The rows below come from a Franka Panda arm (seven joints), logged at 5 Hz.
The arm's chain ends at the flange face. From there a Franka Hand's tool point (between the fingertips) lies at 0.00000 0.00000 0.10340 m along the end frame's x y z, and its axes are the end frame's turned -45 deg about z.
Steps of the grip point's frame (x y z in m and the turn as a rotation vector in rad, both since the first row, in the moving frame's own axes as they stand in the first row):
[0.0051 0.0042 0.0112 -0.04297 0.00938 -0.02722]
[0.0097 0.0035 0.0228 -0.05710 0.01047 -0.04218]
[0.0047 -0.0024 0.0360 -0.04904 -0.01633 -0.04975]
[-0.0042 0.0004 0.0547 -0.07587 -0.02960 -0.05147]
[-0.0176 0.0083 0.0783 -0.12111 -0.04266 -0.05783]
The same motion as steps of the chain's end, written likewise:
[0.0027 -0.0030 0.0113 -0.02375 0.03702 -0.02722]
[0.0043 -0.0077 0.0230 -0.03297 0.04778 -0.04218]
[-0.0009 -0.0097 0.0361 -0.04622 0.02313 -0.04975]
[-0.0063 -0.0044 0.0550 -0.07458 0.03272 -0.05147]
[-0.0126 0.0065 0.0792 -0.11580 0.05547 -0.05783]

